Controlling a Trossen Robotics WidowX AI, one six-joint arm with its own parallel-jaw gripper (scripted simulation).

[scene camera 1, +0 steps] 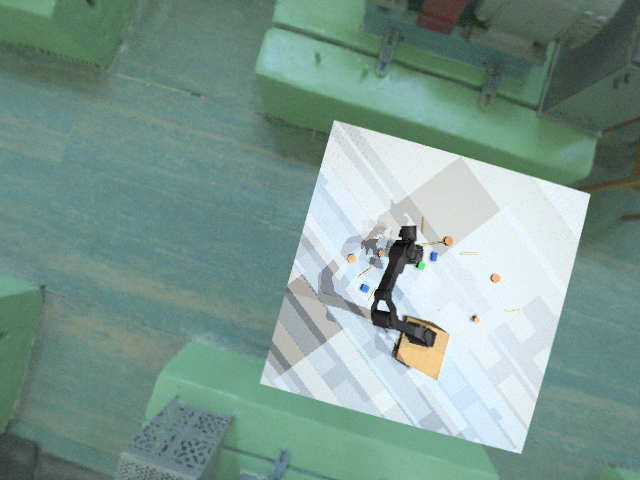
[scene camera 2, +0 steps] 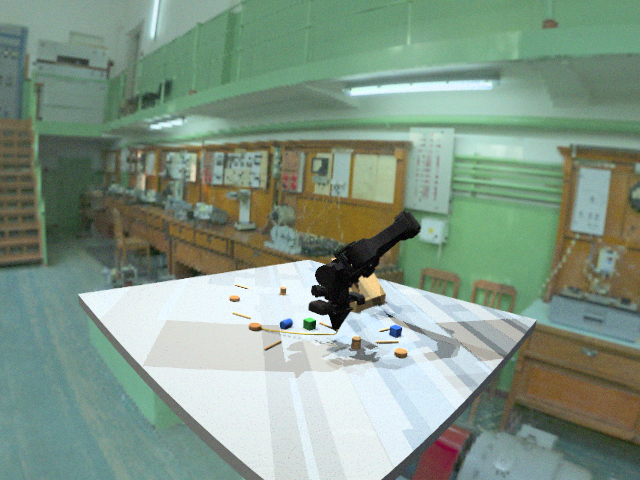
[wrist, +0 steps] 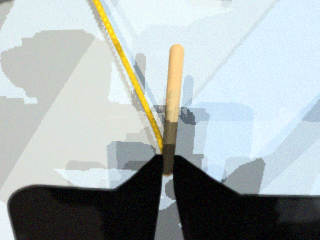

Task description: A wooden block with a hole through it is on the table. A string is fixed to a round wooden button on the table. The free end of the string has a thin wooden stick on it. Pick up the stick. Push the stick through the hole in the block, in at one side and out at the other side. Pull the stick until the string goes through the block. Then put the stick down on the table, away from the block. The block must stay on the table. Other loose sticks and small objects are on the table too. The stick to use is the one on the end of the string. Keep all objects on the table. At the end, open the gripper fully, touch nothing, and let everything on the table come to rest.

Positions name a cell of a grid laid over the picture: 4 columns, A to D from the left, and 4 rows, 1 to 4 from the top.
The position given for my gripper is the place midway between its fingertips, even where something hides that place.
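Observation:
I can see my gripper (scene camera 2: C3), and the wrist view (wrist: C3) gives me a sight of it too.

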